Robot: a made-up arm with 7 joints. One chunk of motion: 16 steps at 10 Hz.
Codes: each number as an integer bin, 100 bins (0 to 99) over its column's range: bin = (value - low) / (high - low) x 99, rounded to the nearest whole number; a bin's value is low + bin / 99 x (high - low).
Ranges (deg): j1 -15..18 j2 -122..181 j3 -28..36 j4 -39..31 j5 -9..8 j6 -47..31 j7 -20..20
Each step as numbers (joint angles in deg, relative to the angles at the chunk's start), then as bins.
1 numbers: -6.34 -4.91 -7.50 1.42 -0.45 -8.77 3.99
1 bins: 26 38 32 57 50 49 59
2 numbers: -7.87 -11.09 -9.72 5.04 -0.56 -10.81 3.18
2 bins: 21 36 28 62 49 46 57
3 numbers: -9.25 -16.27 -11.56 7.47 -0.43 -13.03 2.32
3 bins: 17 35 25 66 50 43 55
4 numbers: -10.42 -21.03 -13.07 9.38 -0.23 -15.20 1.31
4 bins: 14 33 23 68 51 40 53
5 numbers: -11.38 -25.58 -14.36 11.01 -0.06 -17.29 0.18
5 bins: 11 32 21 71 52 38 50
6 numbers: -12.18 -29.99 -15.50 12.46 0.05 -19.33 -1.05
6 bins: 8 30 19 73 53 35 47
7 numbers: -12.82 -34.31 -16.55 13.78 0.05 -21.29 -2.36
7 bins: 7 29 18 75 53 33 44
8 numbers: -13.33 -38.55 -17.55 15.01 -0.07 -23.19 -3.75
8 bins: 5 27 16 76 52 30 40
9 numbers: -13.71 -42.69 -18.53 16.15 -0.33 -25.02 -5.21
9 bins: 4 26 15 78 50 28 37
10 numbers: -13.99 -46.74 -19.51 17.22 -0.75 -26.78 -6.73
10 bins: 3 25 13 80 48 26 33
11 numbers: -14.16 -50.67 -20.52 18.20 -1.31 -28.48 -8.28
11 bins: 3 23 12 81 45 24 29
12 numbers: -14.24 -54.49 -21.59 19.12 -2.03 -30.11 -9.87
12 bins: 2 22 10 82 41 21 25
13 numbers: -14.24 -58.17 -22.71 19.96 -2.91 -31.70 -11.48
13 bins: 2 21 8 83 35 19 21
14 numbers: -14.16 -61.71 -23.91 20.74 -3.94 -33.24 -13.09
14 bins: 3 20 6 84 29 17 17
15 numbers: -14.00 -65.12 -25.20 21.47 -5.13 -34.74 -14.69
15 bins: 3 19 4 86 23 16 13
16 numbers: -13.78 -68.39 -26.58 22.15 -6.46 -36.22 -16.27
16 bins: 4 18 2 86 15 14 9
